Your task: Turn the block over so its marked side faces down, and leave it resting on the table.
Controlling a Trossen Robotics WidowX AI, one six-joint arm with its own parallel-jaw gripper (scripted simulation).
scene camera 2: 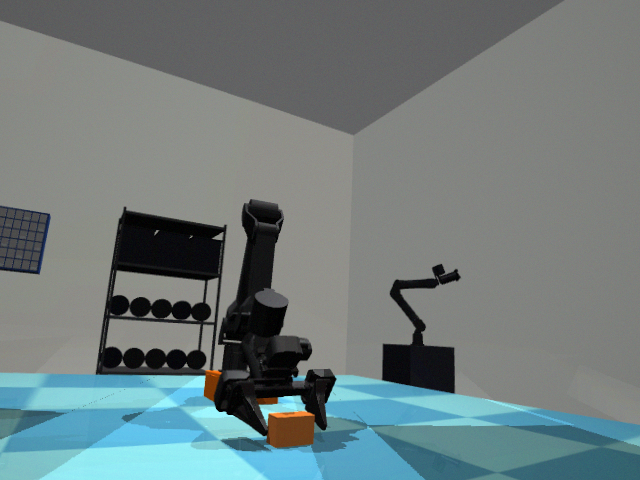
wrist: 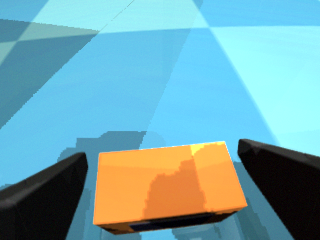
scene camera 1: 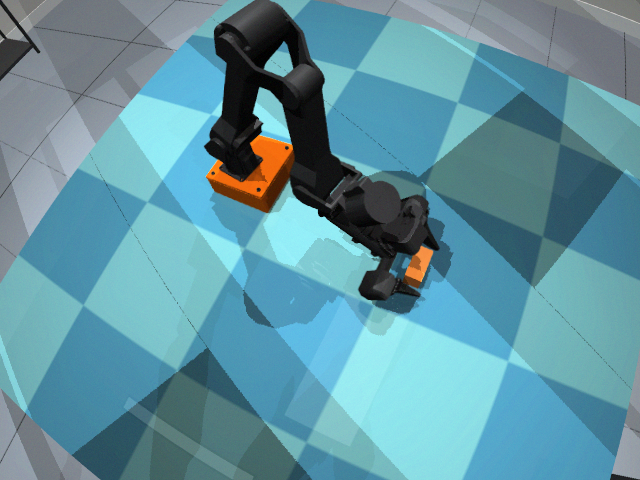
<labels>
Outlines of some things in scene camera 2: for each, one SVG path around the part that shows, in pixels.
The gripper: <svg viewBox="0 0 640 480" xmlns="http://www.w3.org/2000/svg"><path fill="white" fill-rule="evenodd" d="M219 375L214 395L216 410L233 415L261 435L266 436L268 428L258 404L258 398L301 395L306 412L315 415L315 423L323 431L326 430L325 404L337 380L331 369L308 370L304 381L293 381L292 375L294 378L298 376L298 362L300 360L307 361L312 353L312 346L308 339L296 336L273 336L269 339L267 345L256 348L249 356L248 366L250 372L248 370L223 370Z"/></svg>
An orange block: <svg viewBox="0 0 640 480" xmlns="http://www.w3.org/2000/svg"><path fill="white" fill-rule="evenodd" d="M315 415L305 411L268 413L266 442L274 448L313 444Z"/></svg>
</labels>
